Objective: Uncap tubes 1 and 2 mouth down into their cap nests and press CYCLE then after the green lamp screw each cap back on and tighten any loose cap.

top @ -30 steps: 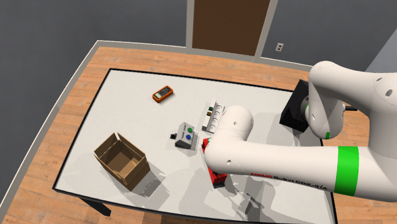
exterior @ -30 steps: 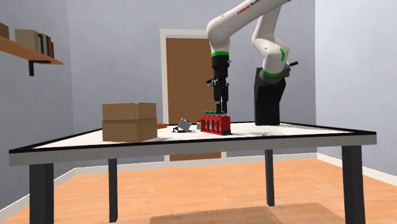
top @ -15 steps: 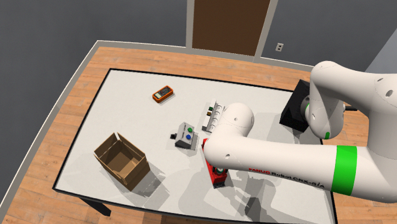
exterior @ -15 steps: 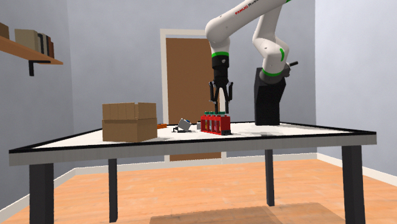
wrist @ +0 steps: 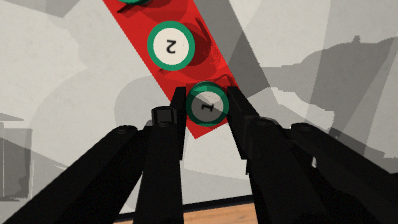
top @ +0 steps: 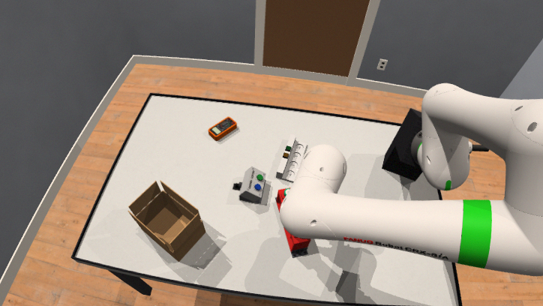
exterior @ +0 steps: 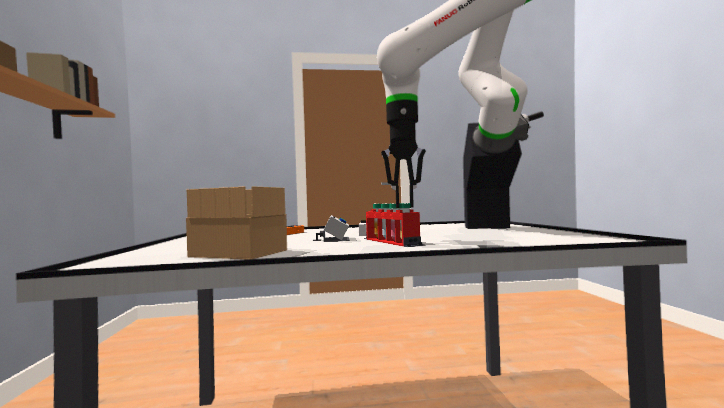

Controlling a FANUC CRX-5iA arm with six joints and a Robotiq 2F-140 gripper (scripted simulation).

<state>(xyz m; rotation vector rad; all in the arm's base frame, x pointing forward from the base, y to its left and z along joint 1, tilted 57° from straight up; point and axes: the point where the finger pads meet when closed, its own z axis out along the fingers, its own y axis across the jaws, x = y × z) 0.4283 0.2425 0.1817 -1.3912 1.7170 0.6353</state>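
Now: the cap 1 3 cm below my hand. Also, from my hand: cap 2: 2 cm ahead, 5 cm to the right, 3 cm below; then cap 3: 5 cm ahead, 9 cm to the right, 3 cm below; then cap 4: 7 cm ahead, 14 cm to the right, 3 cm below.
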